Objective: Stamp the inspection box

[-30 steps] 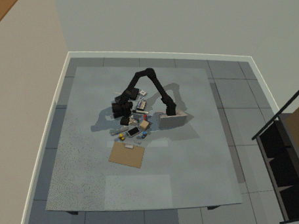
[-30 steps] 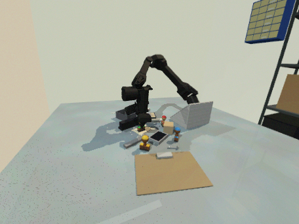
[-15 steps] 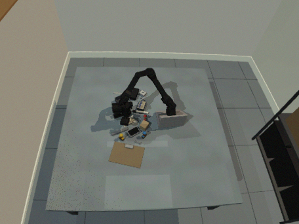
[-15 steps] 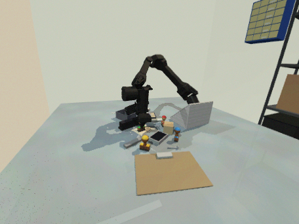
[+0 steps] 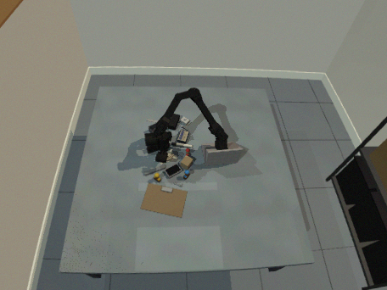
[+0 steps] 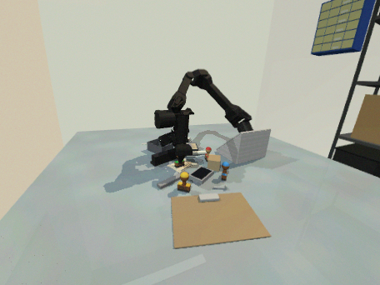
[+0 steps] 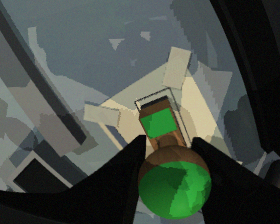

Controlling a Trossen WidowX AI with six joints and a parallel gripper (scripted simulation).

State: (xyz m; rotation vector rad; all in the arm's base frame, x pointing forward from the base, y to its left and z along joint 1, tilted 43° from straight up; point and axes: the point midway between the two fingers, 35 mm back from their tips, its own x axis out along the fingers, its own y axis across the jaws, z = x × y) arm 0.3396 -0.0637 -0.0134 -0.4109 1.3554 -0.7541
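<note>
Right now my gripper tip is 2 cm above the cream card and 1 cm past it. Round my gripper tip: long black block: 7 cm to the right, 4 cm ahead, 1 cm below; grey bar: 9 cm to the left, 6 cm ahead, 2 cm below; green stamp: right at my gripper tip.
</note>
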